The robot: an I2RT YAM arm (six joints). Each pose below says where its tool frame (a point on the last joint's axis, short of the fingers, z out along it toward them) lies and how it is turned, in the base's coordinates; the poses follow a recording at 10 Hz.
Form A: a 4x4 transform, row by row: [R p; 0 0 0 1], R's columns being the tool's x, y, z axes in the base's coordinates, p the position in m. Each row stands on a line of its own.
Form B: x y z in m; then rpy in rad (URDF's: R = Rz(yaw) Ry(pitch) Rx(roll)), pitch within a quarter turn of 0, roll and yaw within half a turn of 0. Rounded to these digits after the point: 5 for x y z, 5 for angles.
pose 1, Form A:
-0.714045 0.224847 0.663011 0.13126
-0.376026 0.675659 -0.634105 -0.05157
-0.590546 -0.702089 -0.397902 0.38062
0 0 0 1
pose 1, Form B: 0.13126 -0.05157 0.38062 -2.08640 0.63174 -2.65688
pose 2, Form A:
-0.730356 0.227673 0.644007 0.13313
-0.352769 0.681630 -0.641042 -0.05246
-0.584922 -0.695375 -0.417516 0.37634
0 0 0 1
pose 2, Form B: 0.13313 -0.05246 0.37634 -2.11152 0.62478 -2.69163
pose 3, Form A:
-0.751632 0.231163 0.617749 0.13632
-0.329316 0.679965 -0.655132 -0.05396
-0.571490 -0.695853 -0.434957 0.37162
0 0 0 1
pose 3, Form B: 0.13632 -0.05396 0.37162 -2.12945 0.60832 -2.72865
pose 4, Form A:
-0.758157 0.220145 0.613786 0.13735
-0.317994 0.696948 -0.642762 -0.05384
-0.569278 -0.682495 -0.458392 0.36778
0 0 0 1
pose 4, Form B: 0.13735 -0.05384 0.36778 -2.16223 0.60563 -2.74445
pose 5, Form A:
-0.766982 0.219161 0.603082 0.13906
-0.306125 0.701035 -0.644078 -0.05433
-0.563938 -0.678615 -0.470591 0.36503
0 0 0 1
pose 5, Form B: 0.13906 -0.05433 0.36503 -2.17712 0.59915 -2.76184
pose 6, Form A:
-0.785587 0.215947 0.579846 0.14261
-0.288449 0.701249 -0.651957 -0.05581
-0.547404 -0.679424 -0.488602 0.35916
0 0 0 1
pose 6, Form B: 0.14261 -0.05581 0.35916 -2.19425 0.57926 -2.78970
